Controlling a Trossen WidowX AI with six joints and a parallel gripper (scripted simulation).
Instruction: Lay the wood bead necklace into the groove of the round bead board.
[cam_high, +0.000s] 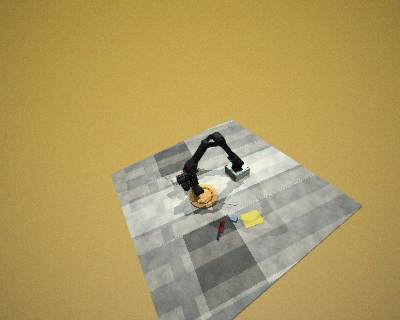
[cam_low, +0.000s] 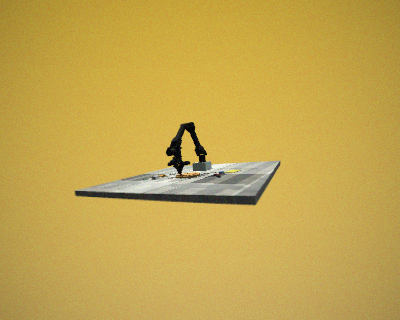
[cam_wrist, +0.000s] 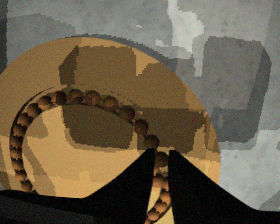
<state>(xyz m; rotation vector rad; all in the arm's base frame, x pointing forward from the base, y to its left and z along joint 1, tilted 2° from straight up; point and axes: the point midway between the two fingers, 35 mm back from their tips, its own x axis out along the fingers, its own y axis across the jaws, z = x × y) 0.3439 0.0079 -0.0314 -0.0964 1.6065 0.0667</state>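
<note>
Right now the round bead board is 50 mm to the left of my gripper tip, 40 mm behind it and 10 mm below it. The rest, counted from my gripper tip: thin grey stick 180 mm to the left, 160 mm behind, 20 mm below; then red-handled tool 320 mm to the left, 40 mm behind, 10 mm below; then grey piece 180 mm to the right, 100 mm ahead, 10 mm below.
</note>
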